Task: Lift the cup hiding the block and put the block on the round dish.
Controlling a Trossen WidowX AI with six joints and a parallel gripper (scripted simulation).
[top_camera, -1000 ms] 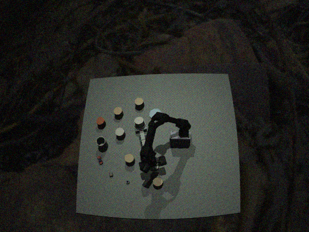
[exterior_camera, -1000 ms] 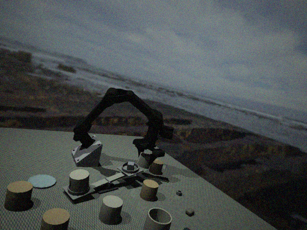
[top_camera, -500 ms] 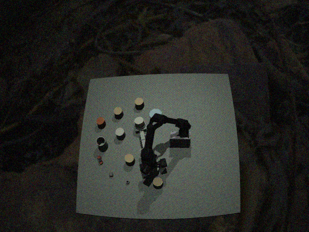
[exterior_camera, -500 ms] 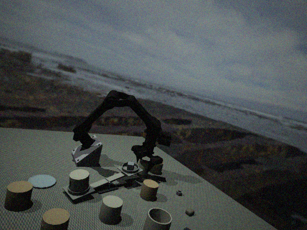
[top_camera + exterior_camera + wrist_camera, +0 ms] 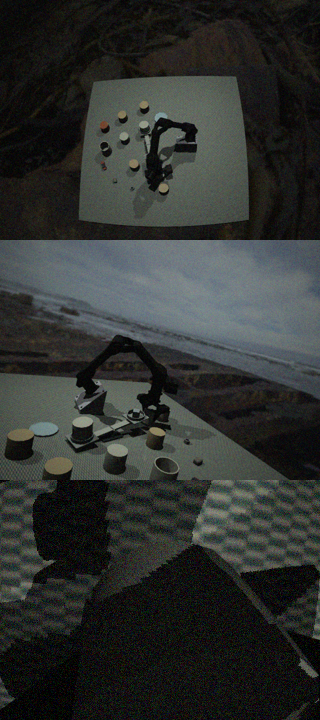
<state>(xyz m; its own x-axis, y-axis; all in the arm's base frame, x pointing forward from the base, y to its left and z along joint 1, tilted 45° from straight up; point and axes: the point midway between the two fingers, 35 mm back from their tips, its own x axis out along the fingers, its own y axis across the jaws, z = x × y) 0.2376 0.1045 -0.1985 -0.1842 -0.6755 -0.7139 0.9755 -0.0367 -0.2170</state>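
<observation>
The round pale blue dish is 480 mm to the right of my gripper tip, 60 mm behind it and 20 mm below it. From my gripper tip the other things lie so: small dark piece: 210 mm ahead, 70 mm to the left, 20 mm below; balance beam: 250 mm to the right, 60 mm ahead, 10 mm above.
</observation>
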